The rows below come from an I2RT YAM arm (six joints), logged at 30 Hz.
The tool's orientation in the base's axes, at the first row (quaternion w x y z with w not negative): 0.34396 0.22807 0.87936 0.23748
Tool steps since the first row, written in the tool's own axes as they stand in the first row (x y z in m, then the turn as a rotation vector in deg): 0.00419 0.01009 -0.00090 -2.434 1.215 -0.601; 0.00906 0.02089 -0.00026 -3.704 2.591 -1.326; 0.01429 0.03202 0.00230 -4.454 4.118 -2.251; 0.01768 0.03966 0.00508 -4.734 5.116 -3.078; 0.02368 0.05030 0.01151 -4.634 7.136 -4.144
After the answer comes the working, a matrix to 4 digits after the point.
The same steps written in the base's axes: -0.00101 0.01003 0.00430 1.465 -0.579 2.298; -0.00119 0.02141 0.00767 2.112 -0.407 4.191; -0.00017 0.03374 0.00980 2.310 0.124 6.042; 0.00140 0.04237 0.01070 2.142 0.532 7.293; 0.00455 0.05576 0.00965 1.796 1.892 9.097
The tool's axes in the first row as the columns of a matrix, in the base's axes (rounded; the answer above uses it unrounded):
-0.6593 0.2377 0.7133
0.5645 0.7832 0.2608
-0.4966 0.5746 -0.6506

